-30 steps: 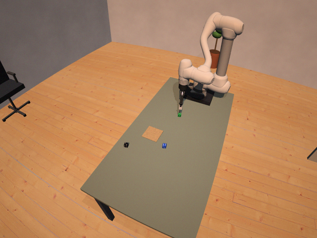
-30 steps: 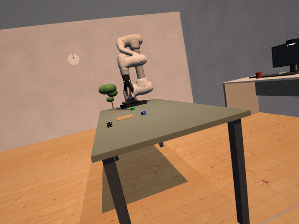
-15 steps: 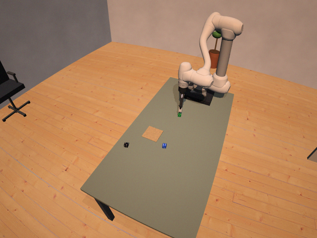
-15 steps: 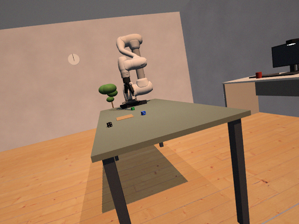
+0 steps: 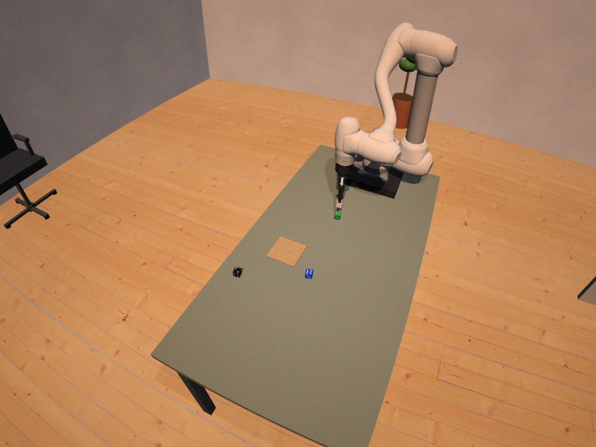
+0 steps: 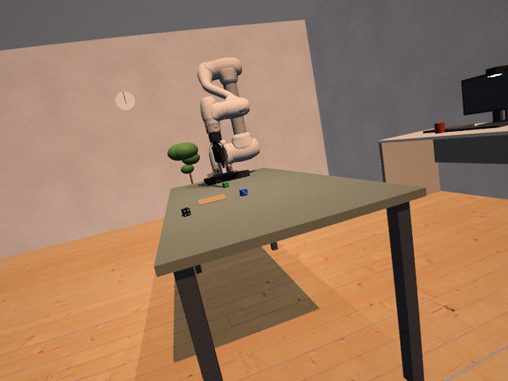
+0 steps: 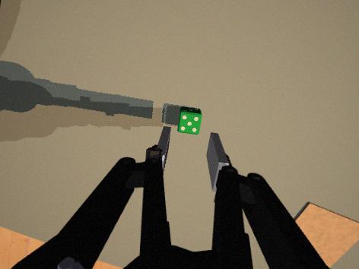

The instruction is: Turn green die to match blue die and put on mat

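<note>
Right now my hand is 110 mm above the green die. Also, from my hand: black die (510 mm ahead, 320 mm to the right, 110 mm below); blue die (410 mm ahead, 20 mm to the right, 110 mm below); tan mat (310 mm ahead, 160 mm to the right, 120 mm below).
</note>
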